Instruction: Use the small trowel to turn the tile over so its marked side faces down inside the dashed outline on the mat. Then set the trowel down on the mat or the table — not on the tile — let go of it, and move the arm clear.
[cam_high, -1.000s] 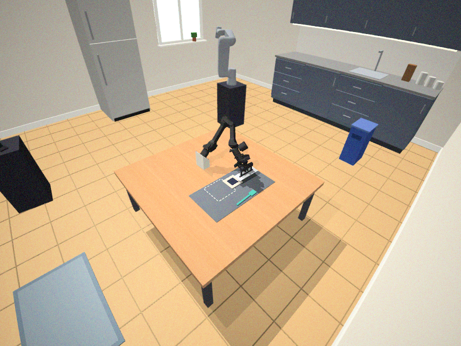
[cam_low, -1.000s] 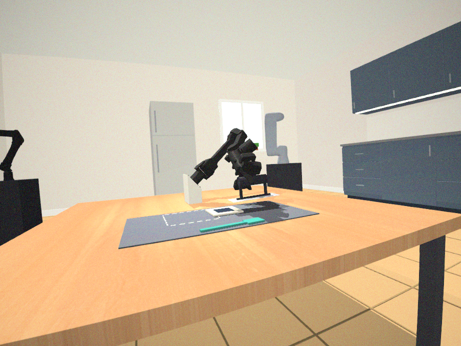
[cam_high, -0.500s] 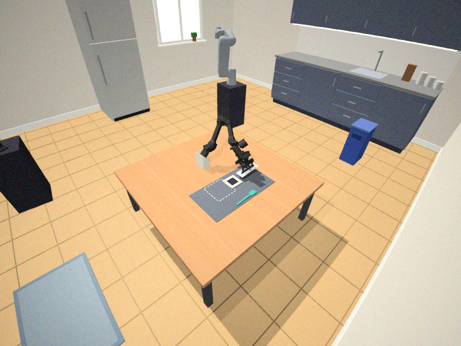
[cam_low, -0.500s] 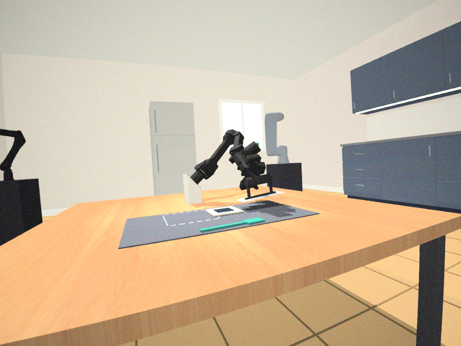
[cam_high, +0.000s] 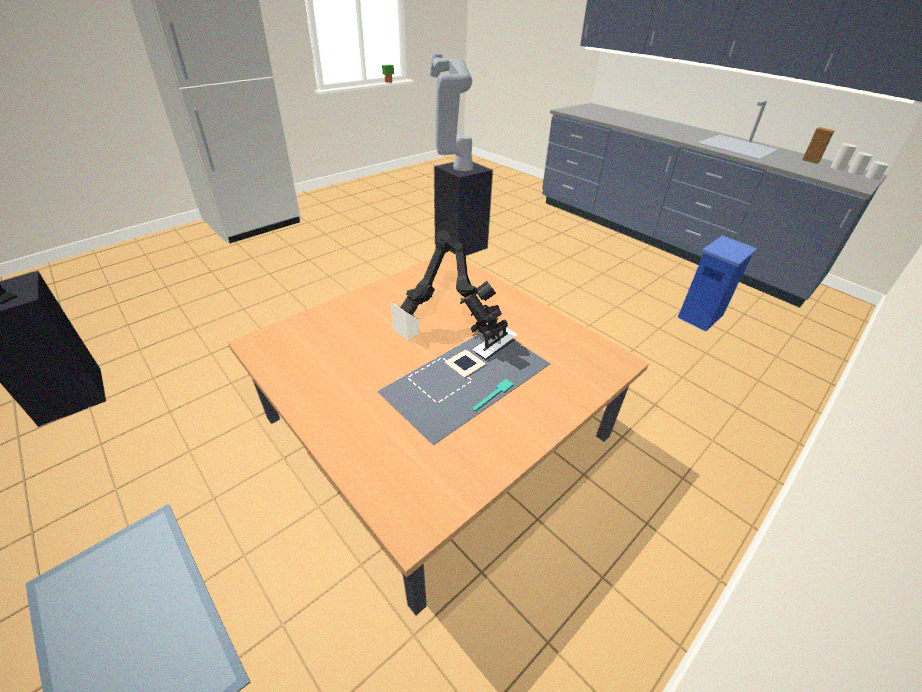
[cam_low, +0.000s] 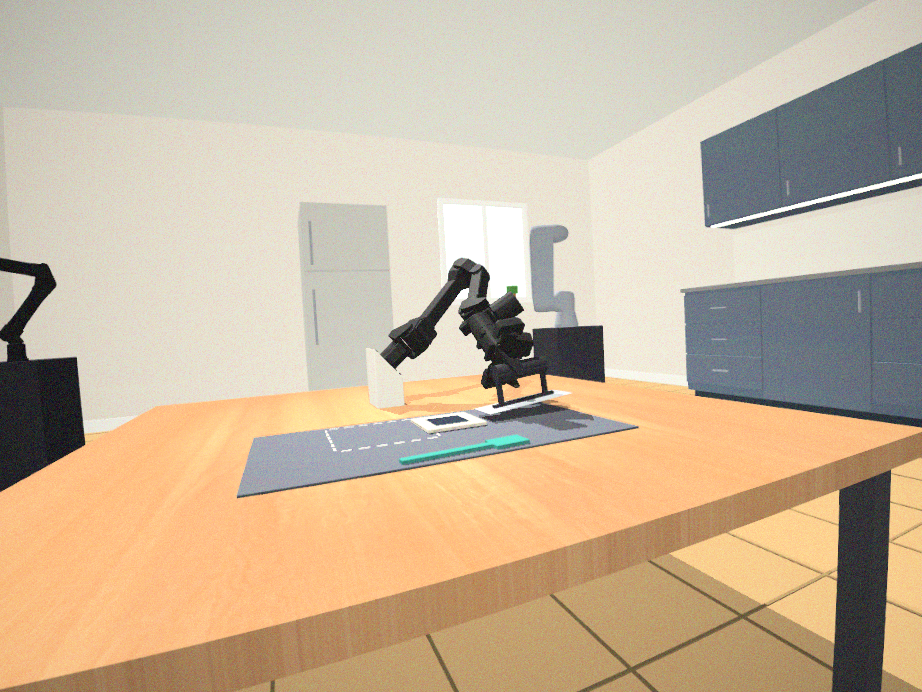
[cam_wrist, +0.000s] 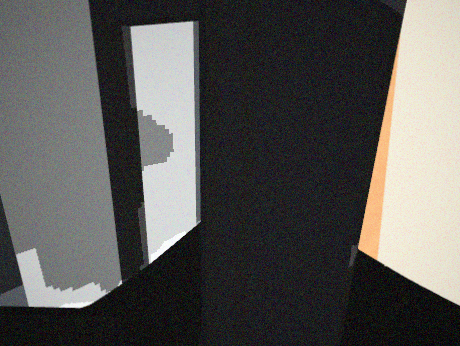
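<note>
My gripper tip is now 20 mm past the tile, 160 mm to the left of it and 70 mm above it. The rest, counted from my gripper tip: teal tool 190 mm ahead, 160 mm to the right, 70 mm below; then trowel 20 mm behind, 10 mm to the right, 10 mm below; then grey mat 50 mm ahead, 200 mm to the right, 90 mm below.
</note>
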